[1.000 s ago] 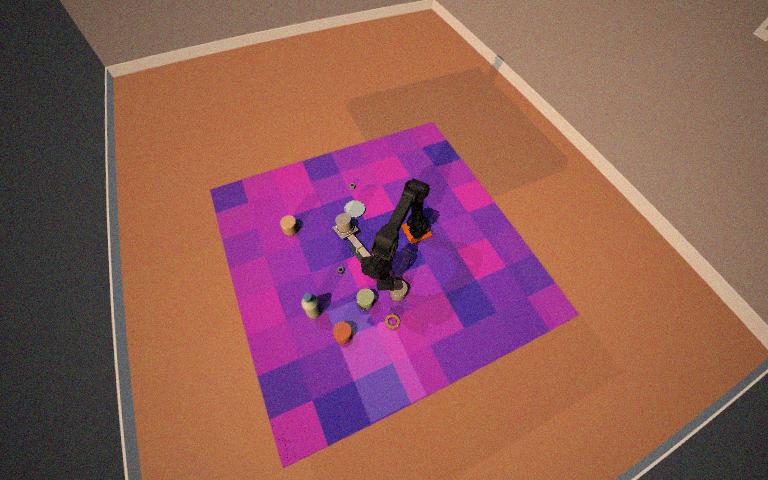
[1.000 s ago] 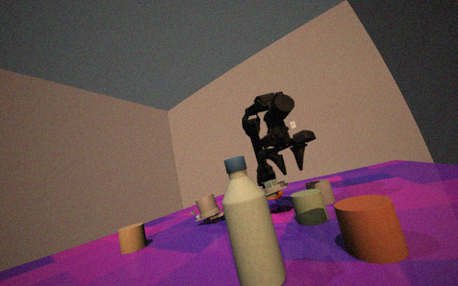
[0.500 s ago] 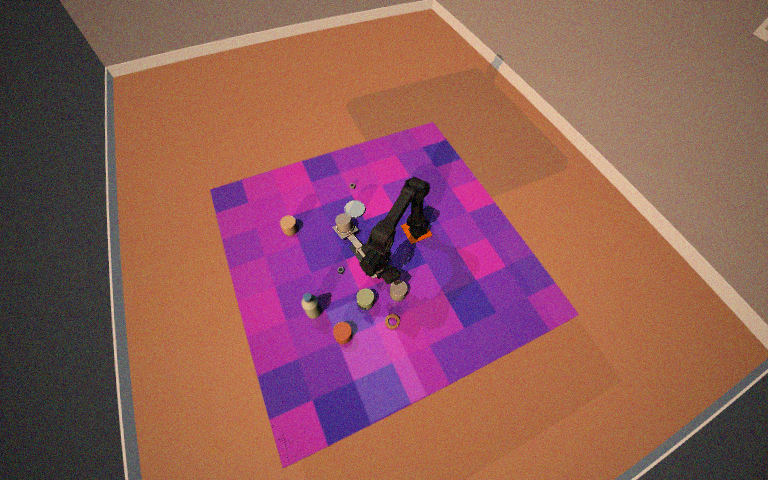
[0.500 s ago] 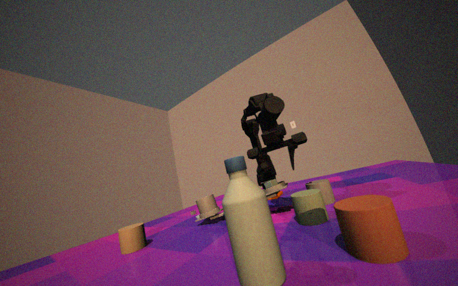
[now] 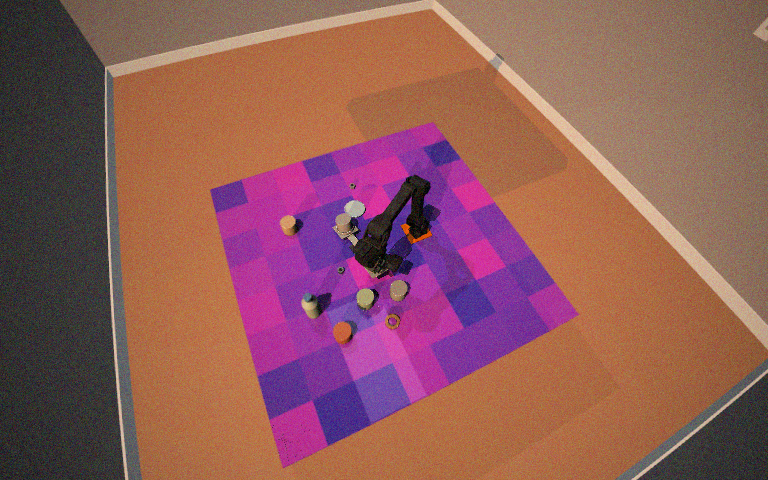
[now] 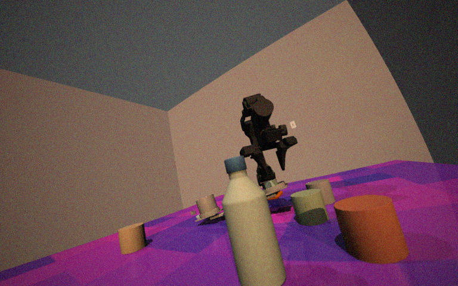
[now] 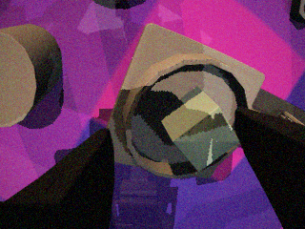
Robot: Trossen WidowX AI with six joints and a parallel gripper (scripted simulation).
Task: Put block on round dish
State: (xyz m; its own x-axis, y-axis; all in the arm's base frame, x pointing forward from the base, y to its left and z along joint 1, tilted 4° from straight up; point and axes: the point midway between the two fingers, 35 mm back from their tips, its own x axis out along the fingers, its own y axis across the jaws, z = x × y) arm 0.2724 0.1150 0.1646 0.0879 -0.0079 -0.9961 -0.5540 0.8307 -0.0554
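Now: gripper tip 40 mm above the pale green block, 30 mm to the left of it and 10 mm past it. Also, from my gripper tip: bottle (300 mm ahead, 10 mm to the left, 10 mm below); then green cylinder (110 mm ahead, 90 mm below, 70 mm to the left); then orange cylinder (240 mm ahead, 140 mm to the left, 90 mm below).
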